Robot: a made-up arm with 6 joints.
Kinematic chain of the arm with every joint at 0, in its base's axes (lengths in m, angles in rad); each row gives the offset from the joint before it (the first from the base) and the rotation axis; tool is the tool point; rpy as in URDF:
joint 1: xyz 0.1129 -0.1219 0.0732 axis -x
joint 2: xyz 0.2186 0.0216 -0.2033 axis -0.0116 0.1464 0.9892
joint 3: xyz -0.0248 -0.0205 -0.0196 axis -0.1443 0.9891 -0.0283
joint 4: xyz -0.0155 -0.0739 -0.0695 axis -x
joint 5: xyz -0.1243 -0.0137 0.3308 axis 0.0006 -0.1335 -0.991
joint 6: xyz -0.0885 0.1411 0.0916 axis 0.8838 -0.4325 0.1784
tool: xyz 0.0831 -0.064 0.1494 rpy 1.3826 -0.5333 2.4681
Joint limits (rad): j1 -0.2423..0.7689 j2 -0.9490..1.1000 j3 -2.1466..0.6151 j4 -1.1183..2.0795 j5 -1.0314..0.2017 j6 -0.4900..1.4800
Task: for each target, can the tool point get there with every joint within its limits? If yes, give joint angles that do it. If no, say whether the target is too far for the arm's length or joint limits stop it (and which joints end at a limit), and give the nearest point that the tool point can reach.
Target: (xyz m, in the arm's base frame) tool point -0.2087 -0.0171 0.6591
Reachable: no: joint limits stop it (at a limit: joint 1, joint 5, joint 6) | nearest point -0.0439 -0.1414 0.3906 | short by 0.339 m
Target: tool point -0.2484 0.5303 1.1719
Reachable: no: too far | nearest point 0.0776 0.1375 0.3214 | short by 0.992 m
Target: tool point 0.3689 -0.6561 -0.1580
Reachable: yes | joints -0.0489 0.7285 -1.0402 -0.6027 -0.6314 0.8854
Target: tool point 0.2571 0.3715 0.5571
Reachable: no: joint limits stop it (at a limit: joint 1, joint 2, joint 5, joint 6) | nearest point 0.2649 0.2223 0.3148 | short by 0.285 m
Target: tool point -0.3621 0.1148 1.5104
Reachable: no: too far | nearest point 0.0568 -0.2094 0.4671 | short by 1.170 m
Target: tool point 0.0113 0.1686 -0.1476
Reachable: yes | joints 0.3016 -0.7725 -0.8363 0.3751 0.0882 1.0430
